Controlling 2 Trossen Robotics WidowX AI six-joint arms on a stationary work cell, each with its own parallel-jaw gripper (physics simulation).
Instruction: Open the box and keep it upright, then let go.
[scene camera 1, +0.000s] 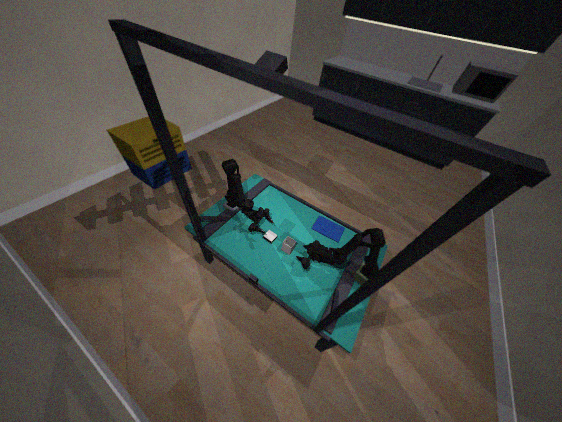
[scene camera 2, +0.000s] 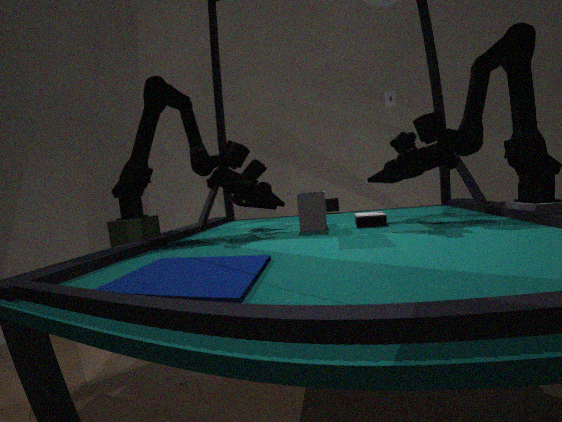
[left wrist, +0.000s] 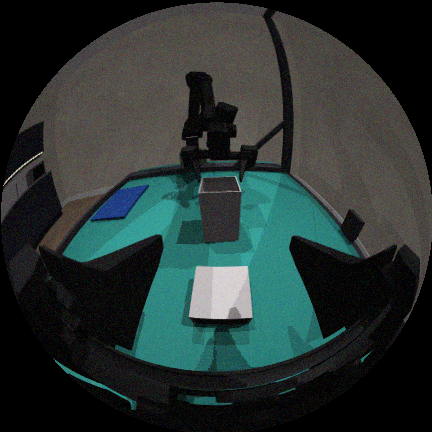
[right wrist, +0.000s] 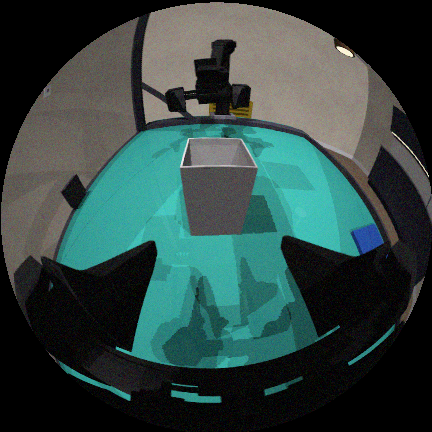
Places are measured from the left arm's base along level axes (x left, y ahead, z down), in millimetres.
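Where they show: left gripper, fingertip midpoint: (scene camera 1: 269, 228) (scene camera 2: 370, 179) (left wrist: 229, 242) (right wrist: 209, 106); right gripper, fingertip midpoint: (scene camera 1: 300, 251) (scene camera 2: 280, 206) (left wrist: 219, 180) (right wrist: 219, 245); left arm's base, link origin: (scene camera 1: 232, 203) (scene camera 2: 536, 201) (right wrist: 221, 113); right arm's base, link origin: (scene camera 1: 367, 272) (scene camera 2: 132, 218).
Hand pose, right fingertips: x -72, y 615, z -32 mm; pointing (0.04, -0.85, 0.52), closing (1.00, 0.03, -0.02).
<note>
Things, the pixels of their top centre, and the offset from my right fingertips. Level surfaces: height alone.
- grey box, top centre: (right wrist: 216, 148) (left wrist: 218, 182) (scene camera 2: 310, 192) (scene camera 1: 289, 241) dy -83, dx +4, dz -28 mm
- white-topped lid, top centre: (left wrist: 220, 290) (scene camera 2: 369, 213) (scene camera 1: 270, 235) dy -228, dx +9, dz +37 mm
- flat blue panel, top centre: (scene camera 2: 188, 272) (right wrist: 381, 266) (left wrist: 119, 199) (scene camera 1: 328, 228) dy +75, dx +328, dz +58 mm
- teal table, surface height: dz +66 mm
- small dark block, top centre: (right wrist: 68, 181) (left wrist: 356, 214) (scene camera 2: 331, 198) dy -141, dx -294, dz +8 mm
The grey box (scene camera 1: 288, 245) (scene camera 2: 312, 212) (left wrist: 220, 215) (right wrist: 217, 200) stands upright on the teal table, its top open and its inside visible in both wrist views. The white-topped lid (scene camera 1: 270, 235) (scene camera 2: 371, 219) (left wrist: 221, 292) lies flat on the table, apart from the box, on the left arm's side; it does not show in the right wrist view. My left gripper (scene camera 1: 267, 226) (scene camera 2: 370, 180) (left wrist: 229, 242) is open and empty, raised above the table near the lid. My right gripper (scene camera 1: 301, 251) (scene camera 2: 283, 204) (right wrist: 219, 245) is open and empty, a little back from the box, not touching it.
A flat blue panel (scene camera 1: 328, 228) (scene camera 2: 187, 277) (left wrist: 120, 202) (right wrist: 367, 239) lies near a long edge of the teal table (scene camera 1: 280, 280) (scene camera 2: 450, 270). A dark raised rim runs round the work area. A small dark block (left wrist: 353, 226) (right wrist: 74, 192) stands at the opposite edge.
</note>
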